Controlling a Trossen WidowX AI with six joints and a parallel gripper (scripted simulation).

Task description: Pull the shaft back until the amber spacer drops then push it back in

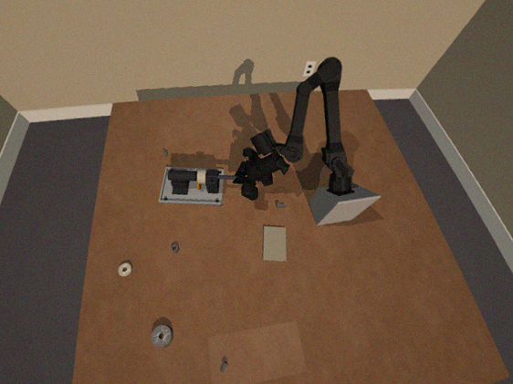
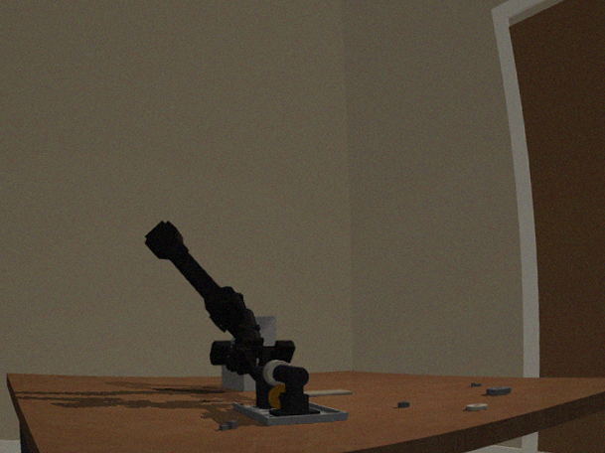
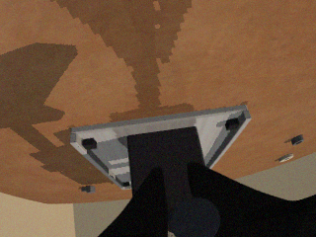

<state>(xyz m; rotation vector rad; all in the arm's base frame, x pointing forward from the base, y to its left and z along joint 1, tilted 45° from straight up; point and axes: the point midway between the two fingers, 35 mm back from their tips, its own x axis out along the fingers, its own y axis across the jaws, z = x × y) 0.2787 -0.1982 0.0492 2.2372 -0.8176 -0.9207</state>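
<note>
Right now my gripper tip is 40 mm short of the thin shaft, 10 mm to the left of it and 20 mm below it. From my gripper tip the other things lie so: amber spacer 120 mm ahead, 40 mm to the right, 10 mm below; then flat pale plate 80 mm behind, 250 mm to the left, 50 mm below; then pale spacer 100 mm ahead, 30 mm to the right, 20 mm above.
</note>
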